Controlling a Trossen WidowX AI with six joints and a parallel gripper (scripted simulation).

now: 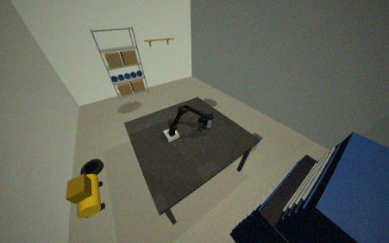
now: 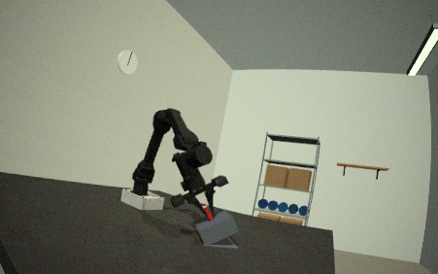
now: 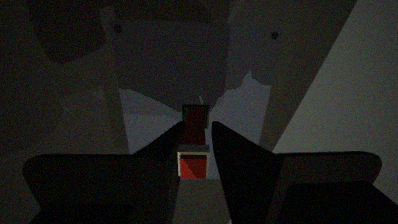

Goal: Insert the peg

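Now: gripper tip 10 mm to the left of the red square peg, 10 mm below it and 10 mm past it. Round my gripper tip: panel (40 mm below, 20 mm ahead, 10 mm to the left).
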